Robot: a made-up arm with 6 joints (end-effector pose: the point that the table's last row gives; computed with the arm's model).
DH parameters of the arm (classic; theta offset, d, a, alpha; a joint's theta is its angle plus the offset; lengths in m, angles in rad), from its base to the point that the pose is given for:
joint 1: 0 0.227 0 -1.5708
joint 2: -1.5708 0 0.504 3.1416
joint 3: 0 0 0 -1.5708
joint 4: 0 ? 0 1.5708
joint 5: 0 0.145 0 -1.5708
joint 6: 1.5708 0 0 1.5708
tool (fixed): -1.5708 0 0 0
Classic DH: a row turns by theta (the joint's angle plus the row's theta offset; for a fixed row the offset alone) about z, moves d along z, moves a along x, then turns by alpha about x.
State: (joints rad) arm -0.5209 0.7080 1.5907 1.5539 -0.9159 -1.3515
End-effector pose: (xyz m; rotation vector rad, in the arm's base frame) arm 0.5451 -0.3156 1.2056 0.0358 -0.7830 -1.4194
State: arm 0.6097 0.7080 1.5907 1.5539 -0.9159 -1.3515
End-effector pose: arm 0.5177 0.3586 1.2056 0.4129 -0.5894 -0.3424
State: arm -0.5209 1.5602 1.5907 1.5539 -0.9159 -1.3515
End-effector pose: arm 0.9973 -0.5751 0.3971 -0.1556 0.1285 -1.4327
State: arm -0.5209 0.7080 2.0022 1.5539 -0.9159 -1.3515
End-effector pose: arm 0.3165 -0.1844 1.2767 0.1338 -1.2199 -1.3431
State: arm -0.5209 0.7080 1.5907 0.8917 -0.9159 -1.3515
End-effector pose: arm 0.5225 -0.4048 1.1852 0.6320 -0.6158 -1.0578
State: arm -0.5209 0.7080 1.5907 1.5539 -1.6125 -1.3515
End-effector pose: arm 0.5451 -0.3156 1.2056 0.4396 -0.6701 -2.0280
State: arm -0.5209 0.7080 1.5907 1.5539 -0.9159 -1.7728
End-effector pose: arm 0.5451 -0.3156 1.2056 0.3599 -1.0703 -1.2333
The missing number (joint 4, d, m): -0.652
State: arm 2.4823 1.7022 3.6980 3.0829 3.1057 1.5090
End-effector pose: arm -0.2650 0.0222 0.7515 -0.3736 1.6368 1.0590
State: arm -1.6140 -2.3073 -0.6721 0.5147 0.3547 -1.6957
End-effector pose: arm -0.1051 0.4916 0.5345 -0.6430 -1.4131 -0.0245
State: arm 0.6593 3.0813 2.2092 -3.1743 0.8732 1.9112
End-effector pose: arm 0.2696 0.3923 -0.7723 0.3688 1.6397 -0.5755
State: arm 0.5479 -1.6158 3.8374 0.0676 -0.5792 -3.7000
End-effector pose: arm 0.0274 -0.1528 -0.2702 -2.3864 -0.1025 2.0335
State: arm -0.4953 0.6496 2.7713 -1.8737 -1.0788 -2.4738
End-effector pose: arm 0.0922 -0.0007 1.2563 1.6462 1.3862 1.2613
